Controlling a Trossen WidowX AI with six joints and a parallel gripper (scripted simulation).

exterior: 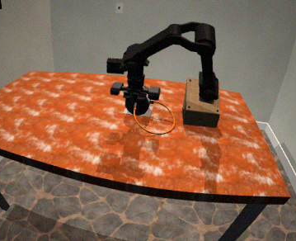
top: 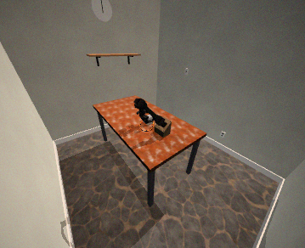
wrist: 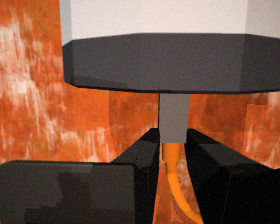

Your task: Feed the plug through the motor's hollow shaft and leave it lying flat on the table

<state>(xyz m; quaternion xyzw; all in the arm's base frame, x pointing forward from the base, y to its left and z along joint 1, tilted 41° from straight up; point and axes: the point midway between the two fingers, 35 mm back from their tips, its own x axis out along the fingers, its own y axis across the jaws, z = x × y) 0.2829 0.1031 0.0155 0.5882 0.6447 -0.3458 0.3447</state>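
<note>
The grey plug is 30 mm below my hand and 20 mm to the right of it.
</note>
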